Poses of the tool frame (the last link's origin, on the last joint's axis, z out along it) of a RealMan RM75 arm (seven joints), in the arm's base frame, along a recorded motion.
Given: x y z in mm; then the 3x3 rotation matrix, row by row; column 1 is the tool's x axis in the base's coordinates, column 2 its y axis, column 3 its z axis. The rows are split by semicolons.
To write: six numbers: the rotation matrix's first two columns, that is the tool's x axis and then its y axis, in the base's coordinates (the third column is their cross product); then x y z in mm. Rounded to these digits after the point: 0 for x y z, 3 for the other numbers.
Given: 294 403 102; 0.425 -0.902 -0.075; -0.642 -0.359 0.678; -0.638 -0.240 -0.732
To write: 0.425 -0.642 -0.638 -0.902 -0.359 -0.240 294 403 102
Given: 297 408 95; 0.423 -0.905 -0.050; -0.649 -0.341 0.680; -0.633 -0.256 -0.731
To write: 0.423 -0.649 -0.633 -0.905 -0.341 -0.256 297 408 95
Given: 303 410 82; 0.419 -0.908 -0.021; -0.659 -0.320 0.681; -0.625 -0.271 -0.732
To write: 0.419 -0.659 -0.625 -0.908 -0.320 -0.271 303 410 82
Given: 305 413 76; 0.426 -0.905 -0.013; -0.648 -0.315 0.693; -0.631 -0.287 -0.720
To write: 0.426 -0.648 -0.631 -0.905 -0.315 -0.287 305 413 76
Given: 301 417 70; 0.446 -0.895 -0.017; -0.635 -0.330 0.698; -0.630 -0.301 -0.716
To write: 0.446 -0.635 -0.630 -0.895 -0.330 -0.301 301 417 70
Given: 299 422 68; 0.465 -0.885 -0.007; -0.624 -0.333 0.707; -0.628 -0.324 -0.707
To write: 0.465 -0.624 -0.628 -0.885 -0.333 -0.324 299 422 68
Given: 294 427 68; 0.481 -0.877 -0.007; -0.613 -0.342 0.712; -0.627 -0.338 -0.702
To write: 0.481 -0.613 -0.627 -0.877 -0.342 -0.338 294 427 68
